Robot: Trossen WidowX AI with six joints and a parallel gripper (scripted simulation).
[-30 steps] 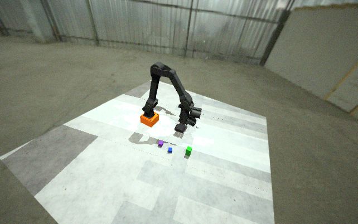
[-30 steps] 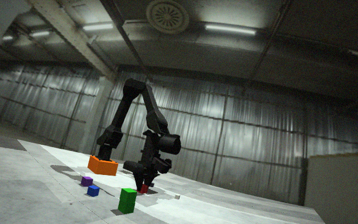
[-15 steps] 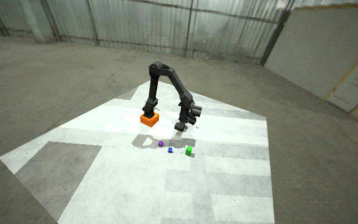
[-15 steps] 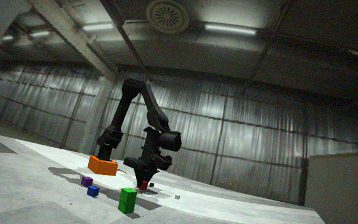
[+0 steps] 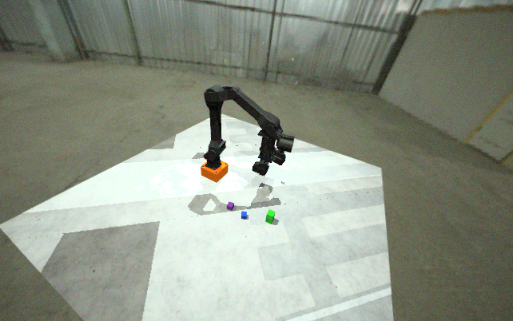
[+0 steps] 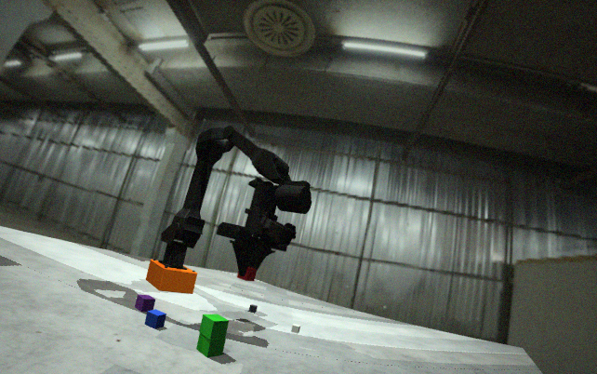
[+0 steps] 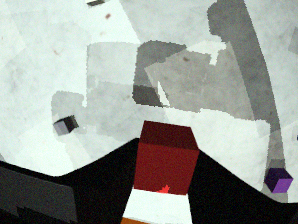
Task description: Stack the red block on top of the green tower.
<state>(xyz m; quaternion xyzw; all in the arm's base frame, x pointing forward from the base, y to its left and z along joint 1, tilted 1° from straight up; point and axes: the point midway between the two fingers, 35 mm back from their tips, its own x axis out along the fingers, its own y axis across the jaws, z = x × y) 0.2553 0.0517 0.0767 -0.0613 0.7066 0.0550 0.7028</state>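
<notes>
Now: gripper tip 2 cm short of the blue block, 19 cm to the left of it and 9 cm above it. Round my gripper tip: small white cube 9 cm ahead, 10 cm to the left, 9 cm below; then red block 1 cm above; then small dark cube 6 cm behind, 11 cm to the left, 9 cm below.
</notes>
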